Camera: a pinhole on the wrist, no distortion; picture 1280 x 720 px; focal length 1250.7 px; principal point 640.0 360.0 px. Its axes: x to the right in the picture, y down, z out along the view. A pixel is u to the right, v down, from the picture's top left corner.
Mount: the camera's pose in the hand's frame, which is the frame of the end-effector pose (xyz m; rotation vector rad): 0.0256 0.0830 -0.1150 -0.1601 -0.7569 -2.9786
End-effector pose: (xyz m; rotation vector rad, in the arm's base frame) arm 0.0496 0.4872 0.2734 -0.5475 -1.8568 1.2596
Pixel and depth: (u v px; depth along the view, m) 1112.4 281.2 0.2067
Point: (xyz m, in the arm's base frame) -0.0015 0.5011 0.0747
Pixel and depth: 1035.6 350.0 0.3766
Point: -0.1208 0.4235 -0.0273
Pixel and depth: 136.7 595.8 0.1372
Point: -0.0245 0.6016 0.1908
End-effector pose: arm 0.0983 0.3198 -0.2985 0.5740 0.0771 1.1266
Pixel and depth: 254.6 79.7 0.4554
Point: -0.0693 0.5221 0.1176
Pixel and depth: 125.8 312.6 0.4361
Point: 0.0256 0.5282 0.1049
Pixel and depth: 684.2 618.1 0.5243
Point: 0.0625 0.2886 0.1657
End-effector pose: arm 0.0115 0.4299 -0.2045 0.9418 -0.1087 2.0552
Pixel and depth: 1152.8 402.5 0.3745
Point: 0.0026 0.1190 -0.0368
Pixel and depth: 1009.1 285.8 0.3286
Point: -0.0571 0.1709 -0.0464
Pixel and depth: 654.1 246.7 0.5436
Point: -0.0965 0.0934 0.1723
